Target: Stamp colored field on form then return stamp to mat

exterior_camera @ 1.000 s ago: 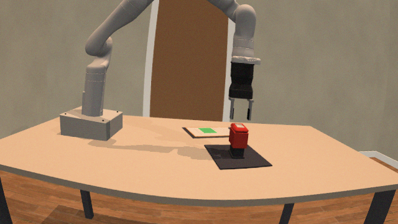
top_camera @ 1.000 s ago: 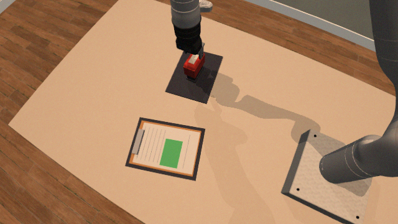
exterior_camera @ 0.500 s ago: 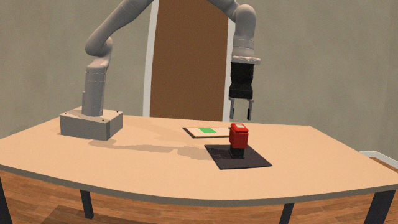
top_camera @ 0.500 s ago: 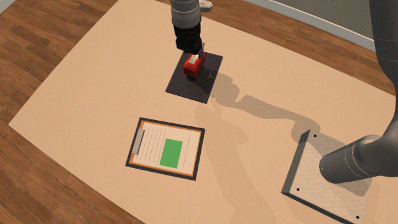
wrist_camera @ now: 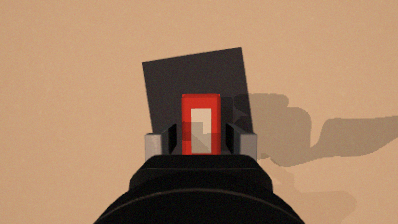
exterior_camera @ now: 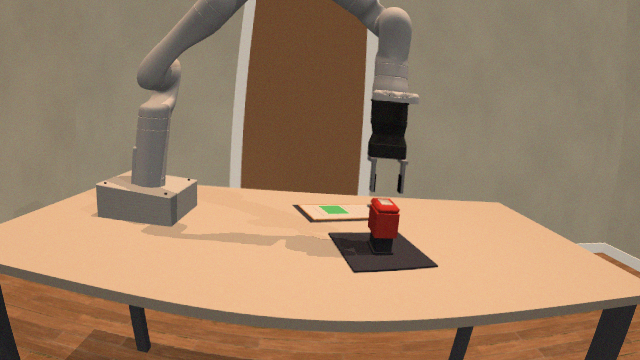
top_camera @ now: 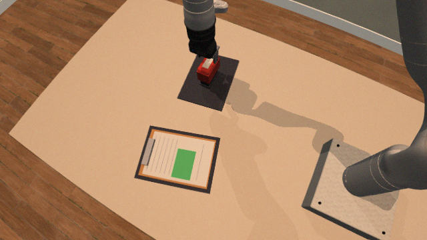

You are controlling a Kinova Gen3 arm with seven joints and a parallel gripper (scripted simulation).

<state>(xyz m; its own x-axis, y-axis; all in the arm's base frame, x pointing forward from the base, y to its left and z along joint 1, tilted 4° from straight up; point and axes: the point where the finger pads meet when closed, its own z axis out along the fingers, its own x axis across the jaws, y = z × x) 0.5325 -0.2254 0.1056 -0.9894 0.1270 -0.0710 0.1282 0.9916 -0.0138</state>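
Right now the red stamp is 9 cm below my hand. From my hand the other things lie so: clipboard (1 cm ahead, 32 cm to the left, 14 cm below).
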